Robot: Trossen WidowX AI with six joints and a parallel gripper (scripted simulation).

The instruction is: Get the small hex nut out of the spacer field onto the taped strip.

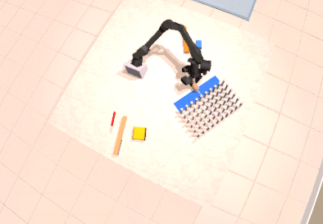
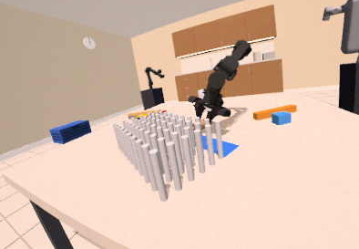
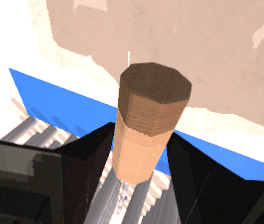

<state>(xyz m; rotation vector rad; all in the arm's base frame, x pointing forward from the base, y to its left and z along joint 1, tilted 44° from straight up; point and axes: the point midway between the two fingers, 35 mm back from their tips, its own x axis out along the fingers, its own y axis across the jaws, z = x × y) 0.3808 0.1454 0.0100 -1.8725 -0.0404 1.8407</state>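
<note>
The blue taped strip lies 50 mm ahead of my gripper tip, 40 mm below it and 20 mm to the right of it. From my gripper tip the other things lie so: orange bar 290 mm to the left, 240 mm behind, 20 mm below; then blue block 300 mm to the left, 130 mm behind, 20 mm below; then yellow block 470 mm to the right, 120 mm behind, 10 mm below.
</note>
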